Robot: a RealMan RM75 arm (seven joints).
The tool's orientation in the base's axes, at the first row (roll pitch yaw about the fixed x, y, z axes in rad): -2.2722 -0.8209 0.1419
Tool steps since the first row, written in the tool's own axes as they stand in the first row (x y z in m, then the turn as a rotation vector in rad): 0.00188 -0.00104 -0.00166 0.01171 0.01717 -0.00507; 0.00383 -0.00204 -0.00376 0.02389 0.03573 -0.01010; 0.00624 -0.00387 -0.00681 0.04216 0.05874 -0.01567; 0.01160 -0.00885 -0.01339 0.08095 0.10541 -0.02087; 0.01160 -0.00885 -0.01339 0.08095 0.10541 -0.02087; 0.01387 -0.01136 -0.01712 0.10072 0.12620 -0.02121; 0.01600 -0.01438 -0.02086 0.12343 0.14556 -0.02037; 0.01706 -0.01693 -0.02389 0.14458 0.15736 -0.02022; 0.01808 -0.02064 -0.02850 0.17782 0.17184 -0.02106
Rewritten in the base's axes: 0.00000 -0.00060 0.00265 0.01715 -0.01265 0.00186; -0.00008 -0.00158 0.00552 0.03552 -0.02601 0.00332; -0.00073 -0.00284 0.00958 0.06068 -0.04171 0.00716; -0.00269 -0.00495 0.01899 0.11507 -0.06838 0.01353; -0.00269 -0.00495 0.01899 0.11507 -0.06838 0.01353; -0.00412 -0.00639 0.02359 0.14169 -0.07839 0.01732; -0.00597 -0.00758 0.02837 0.16980 -0.08634 0.02349; -0.00799 -0.00854 0.03181 0.19173 -0.09079 0.03276; -0.01135 -0.01016 0.03651 0.22319 -0.09638 0.04991
